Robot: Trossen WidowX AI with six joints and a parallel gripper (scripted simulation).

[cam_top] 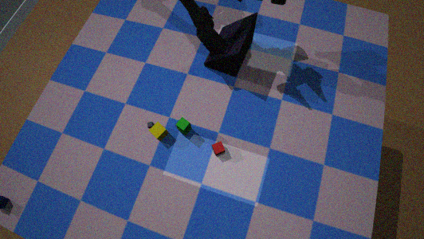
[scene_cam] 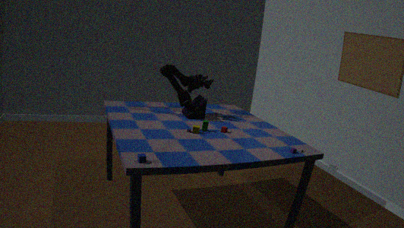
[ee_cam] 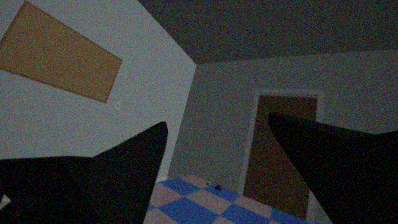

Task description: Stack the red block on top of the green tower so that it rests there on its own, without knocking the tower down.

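Now: gripper tip 39 cm short of the red block, 29 cm above it and 5 cm to the left of it. Also, from my gripper tip: yellow block: 39 cm ahead, 29 cm below, 26 cm to the right; then small blue object: 79 cm ahead, 73 cm to the right, 29 cm below; then small grey piece: 37 cm ahead, 30 cm to the right, 30 cm below.
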